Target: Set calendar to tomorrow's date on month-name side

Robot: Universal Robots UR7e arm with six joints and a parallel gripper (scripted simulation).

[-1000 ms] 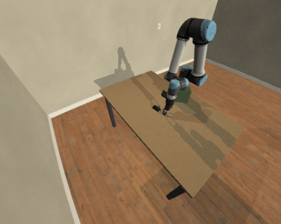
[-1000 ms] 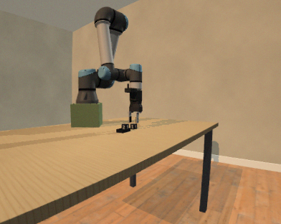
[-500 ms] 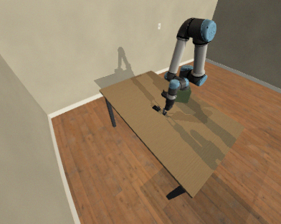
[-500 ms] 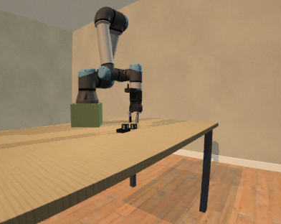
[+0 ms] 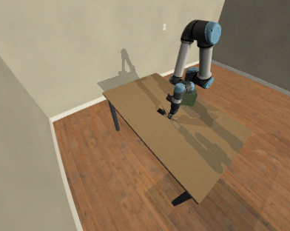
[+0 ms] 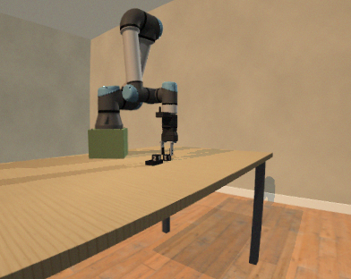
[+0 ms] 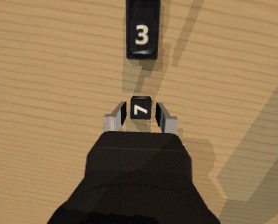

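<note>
Right now the black calendar tray is 11 cm to the right of my hand and 4 cm below it.
</note>
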